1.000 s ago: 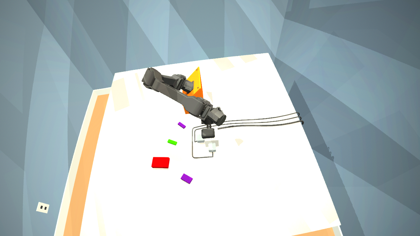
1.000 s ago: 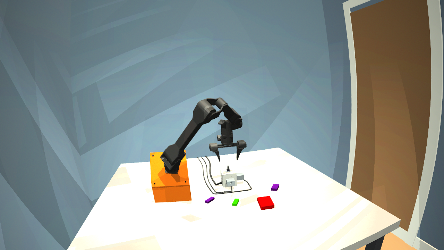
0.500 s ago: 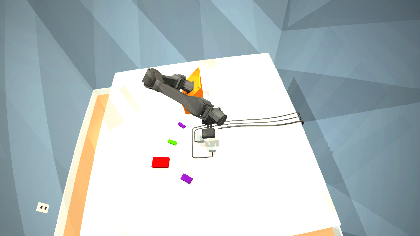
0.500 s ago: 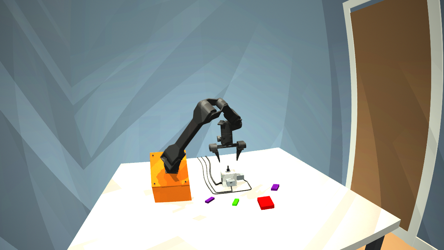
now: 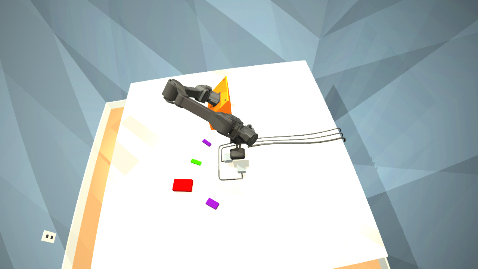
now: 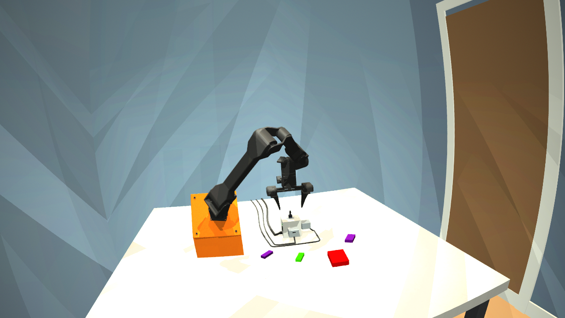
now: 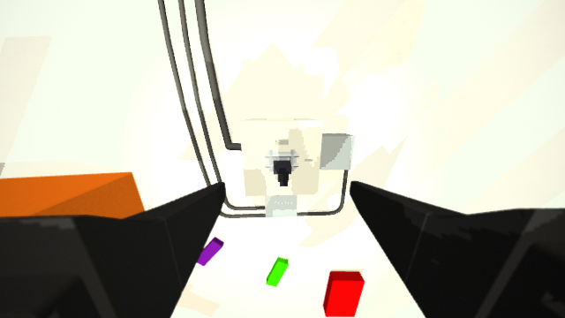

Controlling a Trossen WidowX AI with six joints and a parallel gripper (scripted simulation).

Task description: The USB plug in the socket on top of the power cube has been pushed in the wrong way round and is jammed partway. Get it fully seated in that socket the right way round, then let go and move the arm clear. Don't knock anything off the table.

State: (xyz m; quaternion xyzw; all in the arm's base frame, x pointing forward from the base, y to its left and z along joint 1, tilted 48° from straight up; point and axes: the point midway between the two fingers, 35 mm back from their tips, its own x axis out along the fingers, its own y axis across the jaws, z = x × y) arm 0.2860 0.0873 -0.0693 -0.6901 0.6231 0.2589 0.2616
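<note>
Right now my gripper tip is 3 cm above the black USB plug. Round my gripper tip: metal-rimmed socket: 1 cm to the left, 5 cm below; green block: 23 cm to the right, 12 cm below; red block: 13 cm ahead, 28 cm to the right, 11 cm below.
</note>
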